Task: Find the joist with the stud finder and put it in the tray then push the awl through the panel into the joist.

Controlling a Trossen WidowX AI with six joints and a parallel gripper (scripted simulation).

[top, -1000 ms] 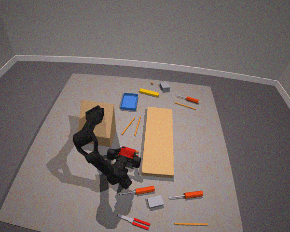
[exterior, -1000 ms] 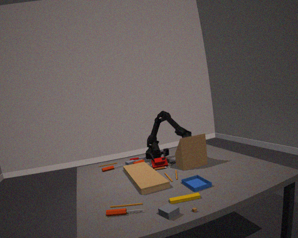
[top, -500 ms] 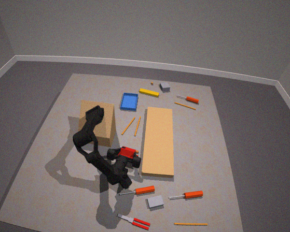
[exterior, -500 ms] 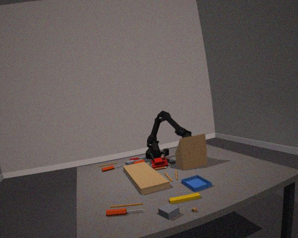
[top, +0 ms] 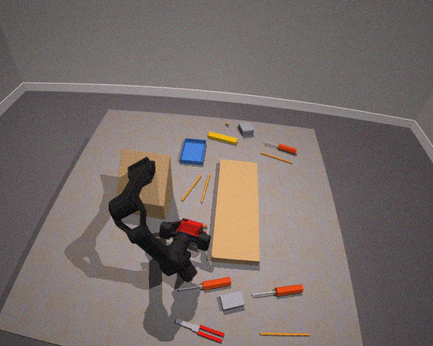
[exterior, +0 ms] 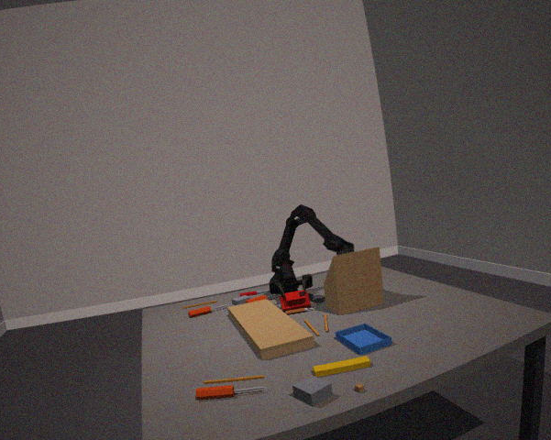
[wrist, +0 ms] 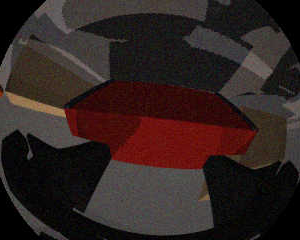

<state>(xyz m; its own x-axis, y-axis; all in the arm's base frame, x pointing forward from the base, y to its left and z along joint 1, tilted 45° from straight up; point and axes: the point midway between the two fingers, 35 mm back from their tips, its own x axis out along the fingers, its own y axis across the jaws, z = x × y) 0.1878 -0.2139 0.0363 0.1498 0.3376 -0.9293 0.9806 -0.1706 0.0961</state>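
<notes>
My gripper tip is now 1 cm past the red stud finder. From my gripper tip the other things lie so: awl (5 cm to the left, 5 cm below, 1 cm behind); blue tray (47 cm to the left, 6 cm behind, 5 cm below); yellow bar (60 cm to the left, 8 cm ahead, 5 cm below).
</notes>
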